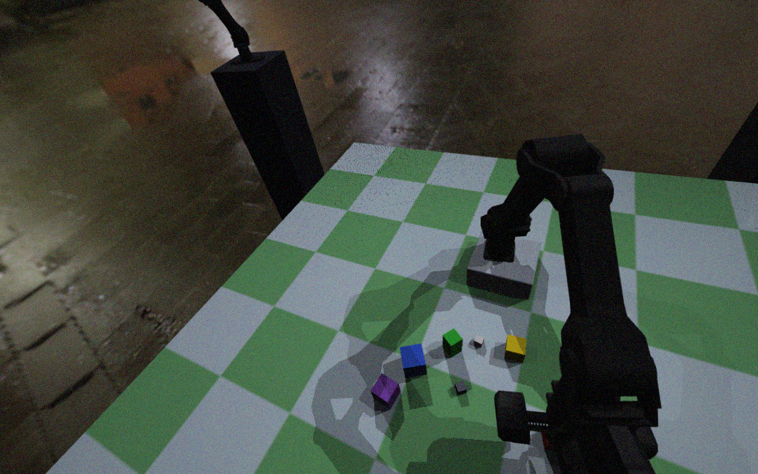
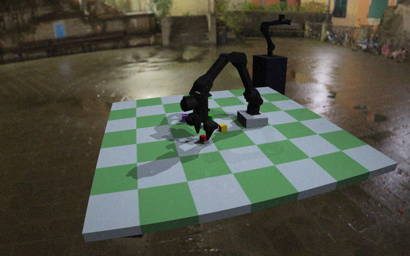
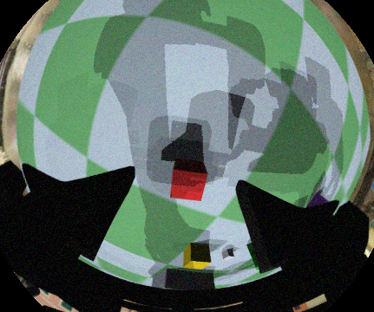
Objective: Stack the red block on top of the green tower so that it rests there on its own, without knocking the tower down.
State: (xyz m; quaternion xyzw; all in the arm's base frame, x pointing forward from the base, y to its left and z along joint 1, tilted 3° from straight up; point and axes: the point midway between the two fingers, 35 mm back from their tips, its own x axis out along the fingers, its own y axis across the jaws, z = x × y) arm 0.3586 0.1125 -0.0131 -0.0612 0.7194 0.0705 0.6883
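Now: the red block 10 mm below my gripper tip. Also, from my gripper tip: yellow block (140 mm behind, 60 mm to the right, 10 mm below); then small white block (140 mm behind, 130 mm to the right, 20 mm below); then small dark block (150 mm to the right, 40 mm behind, 20 mm below).
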